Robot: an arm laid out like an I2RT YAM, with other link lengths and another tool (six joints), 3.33 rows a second.
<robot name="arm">
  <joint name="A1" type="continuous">
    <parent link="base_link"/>
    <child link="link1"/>
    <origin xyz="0 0 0.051" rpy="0 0 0"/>
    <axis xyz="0 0 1"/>
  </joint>
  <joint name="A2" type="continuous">
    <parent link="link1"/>
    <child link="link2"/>
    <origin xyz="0.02 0.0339 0.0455" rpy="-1.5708 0 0"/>
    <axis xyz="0 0 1"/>
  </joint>
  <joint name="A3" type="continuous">
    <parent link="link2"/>
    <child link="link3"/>
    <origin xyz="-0.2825 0 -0.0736" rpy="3.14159 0 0"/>
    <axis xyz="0 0 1"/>
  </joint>
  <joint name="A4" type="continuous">
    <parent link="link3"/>
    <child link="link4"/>
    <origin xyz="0.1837 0.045 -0.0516" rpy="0 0 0"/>
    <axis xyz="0 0 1"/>
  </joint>
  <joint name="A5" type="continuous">
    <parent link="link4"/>
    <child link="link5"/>
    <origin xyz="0.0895 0.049 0.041" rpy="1.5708 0 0"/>
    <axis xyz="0 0 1"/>
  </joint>
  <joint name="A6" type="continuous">
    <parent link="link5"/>
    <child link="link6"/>
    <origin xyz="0.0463 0 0.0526" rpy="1.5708 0 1.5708"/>
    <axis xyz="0 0 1"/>
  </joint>
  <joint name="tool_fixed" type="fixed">
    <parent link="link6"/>
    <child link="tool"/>
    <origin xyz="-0.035 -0.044 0.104" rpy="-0.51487 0 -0.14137"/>
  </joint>
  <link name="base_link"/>
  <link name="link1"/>
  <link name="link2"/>
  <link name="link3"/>
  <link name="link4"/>
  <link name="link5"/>
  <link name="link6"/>
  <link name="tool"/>
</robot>
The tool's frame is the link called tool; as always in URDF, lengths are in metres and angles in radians. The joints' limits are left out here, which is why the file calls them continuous.
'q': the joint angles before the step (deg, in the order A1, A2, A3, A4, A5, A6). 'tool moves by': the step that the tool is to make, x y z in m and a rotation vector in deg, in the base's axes. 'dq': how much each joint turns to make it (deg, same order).
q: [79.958, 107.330, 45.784, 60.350, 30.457, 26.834]
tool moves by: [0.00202, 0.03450, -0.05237, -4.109, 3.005, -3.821]
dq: [2.396, 10.313, 5.894, -1.966, 6.018, 3.363]
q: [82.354, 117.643, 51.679, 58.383, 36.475, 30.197]
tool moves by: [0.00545, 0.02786, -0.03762, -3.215, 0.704, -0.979]
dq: [0.109, 7.989, 6.237, -1.865, 1.029, 0.559]
